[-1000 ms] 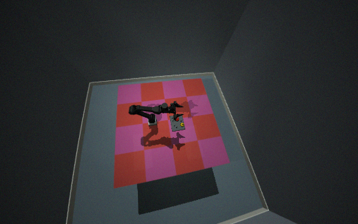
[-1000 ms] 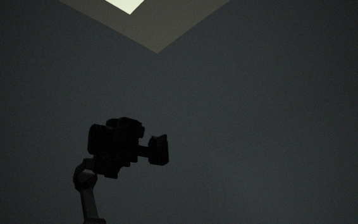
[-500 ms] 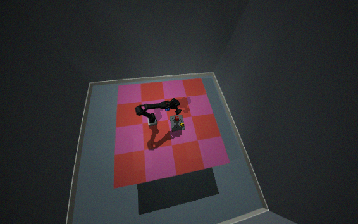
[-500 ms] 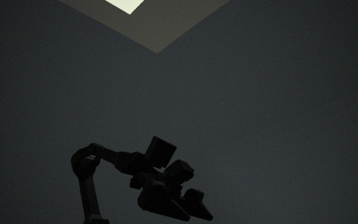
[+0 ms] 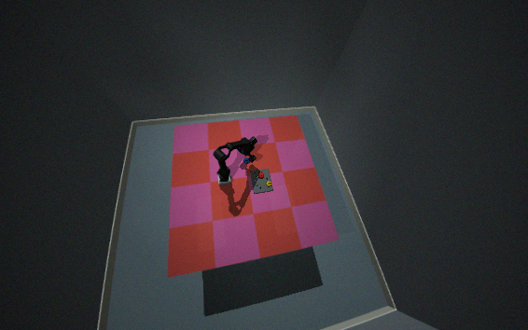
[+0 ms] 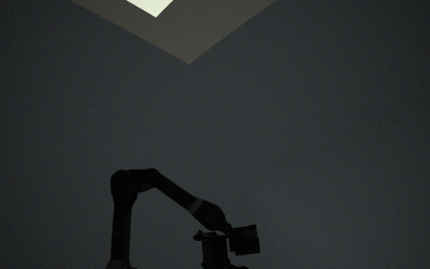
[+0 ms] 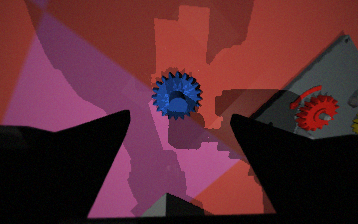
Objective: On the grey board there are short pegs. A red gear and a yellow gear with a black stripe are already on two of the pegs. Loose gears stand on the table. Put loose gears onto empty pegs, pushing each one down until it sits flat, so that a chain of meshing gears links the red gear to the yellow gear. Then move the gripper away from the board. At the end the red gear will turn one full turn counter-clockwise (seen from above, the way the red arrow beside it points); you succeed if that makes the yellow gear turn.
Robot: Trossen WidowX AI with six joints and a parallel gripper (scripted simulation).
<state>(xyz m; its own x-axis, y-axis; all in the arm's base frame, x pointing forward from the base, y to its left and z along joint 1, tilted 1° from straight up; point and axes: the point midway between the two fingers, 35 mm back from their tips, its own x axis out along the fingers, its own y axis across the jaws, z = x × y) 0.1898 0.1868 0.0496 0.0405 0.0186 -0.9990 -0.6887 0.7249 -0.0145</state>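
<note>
The blue gear lies 50 mm below my gripper tip. The rest, counted from my gripper tip: red gear 130 mm ahead, 150 mm to the right, 50 mm below; red arrow 130 mm ahead, 120 mm to the right, 60 mm below; yellow gear 190 mm ahead, 230 mm to the right, 50 mm below.
</note>
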